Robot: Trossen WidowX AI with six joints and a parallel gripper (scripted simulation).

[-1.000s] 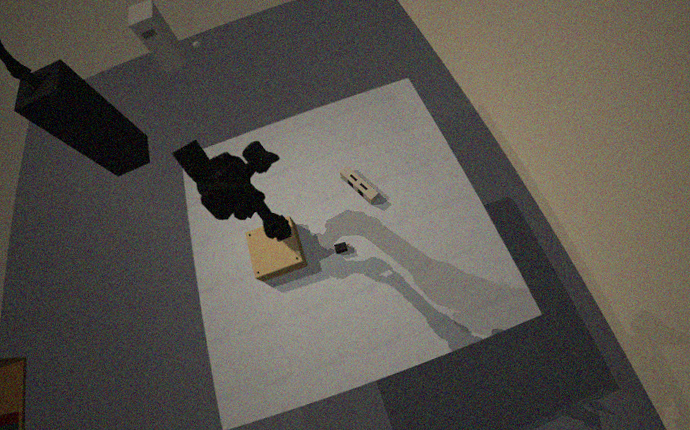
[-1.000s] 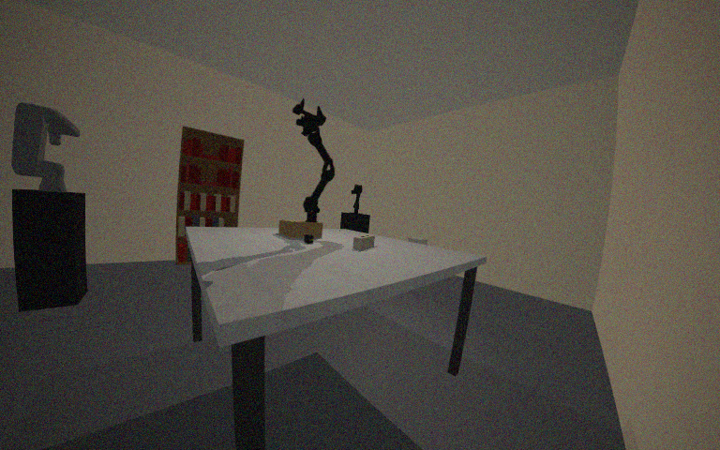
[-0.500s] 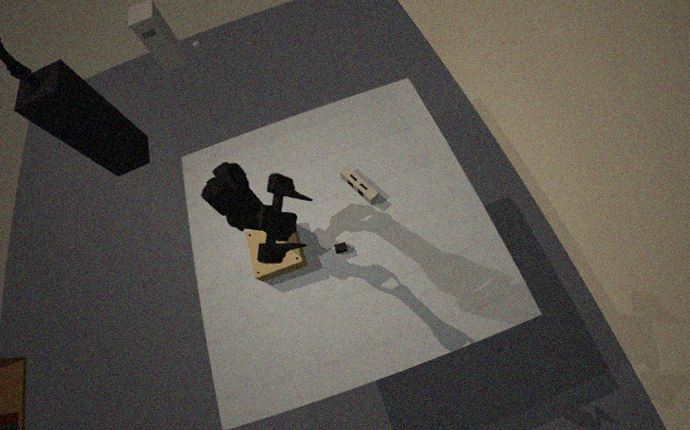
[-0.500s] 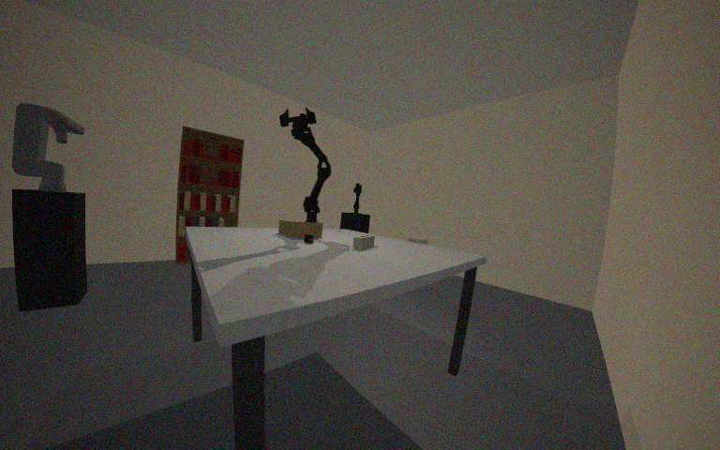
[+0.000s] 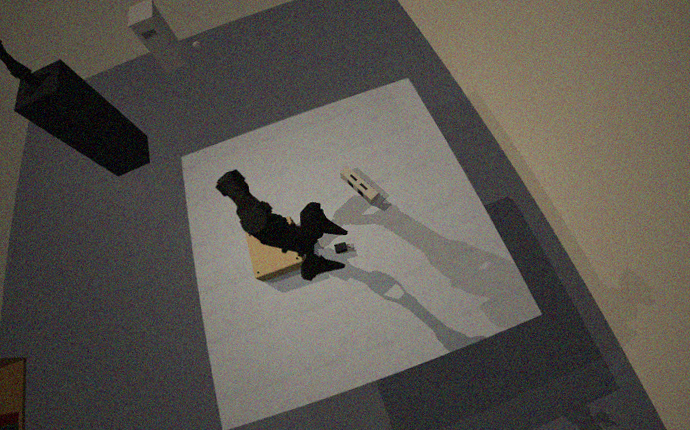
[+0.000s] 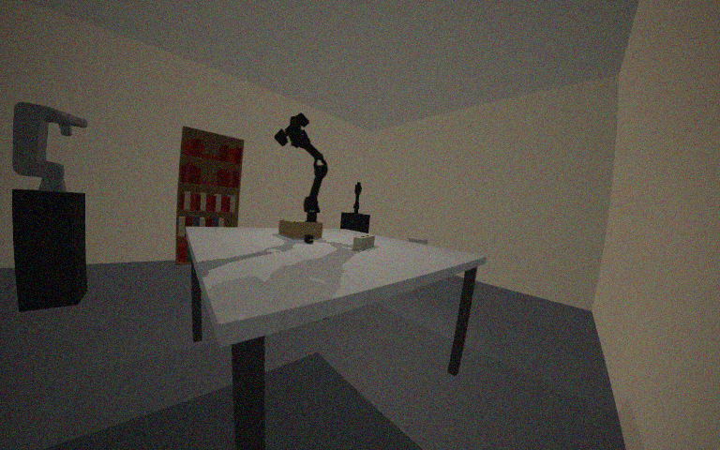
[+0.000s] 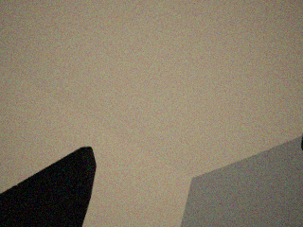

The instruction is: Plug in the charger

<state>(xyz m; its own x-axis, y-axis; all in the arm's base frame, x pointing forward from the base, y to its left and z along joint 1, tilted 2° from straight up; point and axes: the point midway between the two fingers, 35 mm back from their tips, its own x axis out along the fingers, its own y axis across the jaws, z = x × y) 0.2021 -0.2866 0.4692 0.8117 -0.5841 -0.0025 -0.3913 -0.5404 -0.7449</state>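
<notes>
Now: the black two-prong charger 55 cm below my gripper tip and 17 cm to the left of it.
</notes>
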